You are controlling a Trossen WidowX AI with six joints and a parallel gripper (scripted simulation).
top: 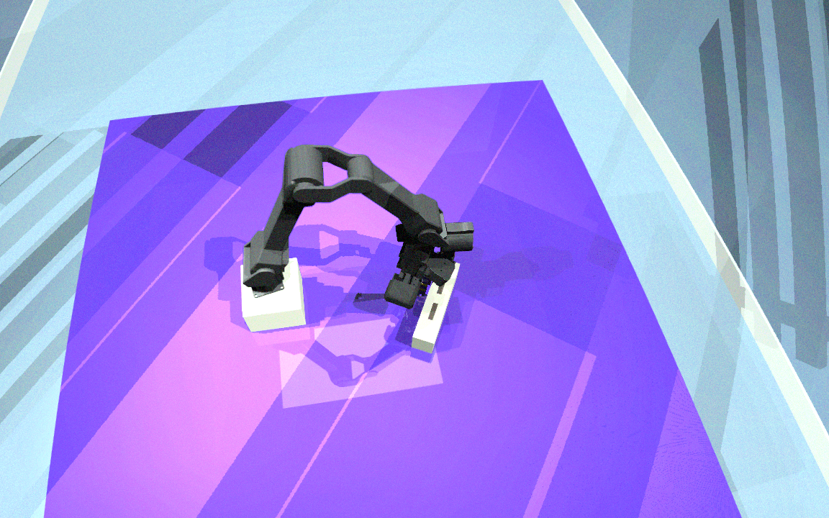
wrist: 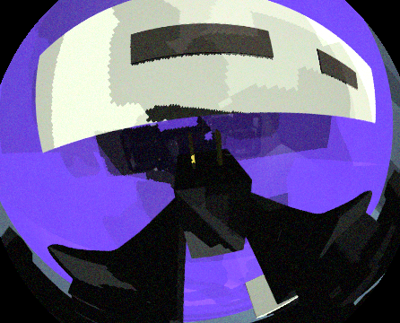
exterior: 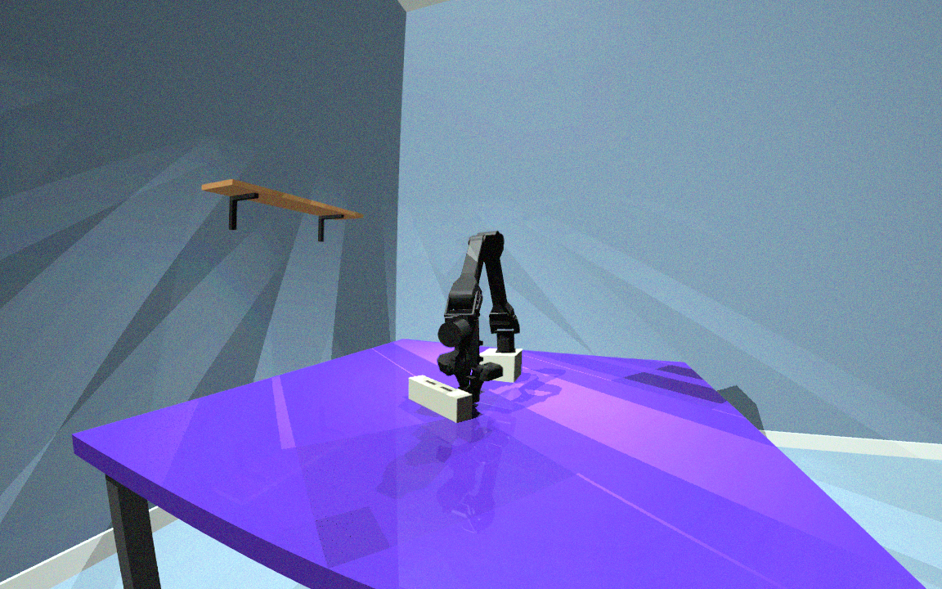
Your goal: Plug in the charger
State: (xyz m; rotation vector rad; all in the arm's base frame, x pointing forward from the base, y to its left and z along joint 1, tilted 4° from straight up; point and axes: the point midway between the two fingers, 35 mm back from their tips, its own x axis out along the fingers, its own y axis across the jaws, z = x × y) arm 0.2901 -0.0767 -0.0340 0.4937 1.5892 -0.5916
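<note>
The dark charger lies 1 cm ahead of my gripper tip, 1 cm to the right of it and 1 cm above it.
</note>
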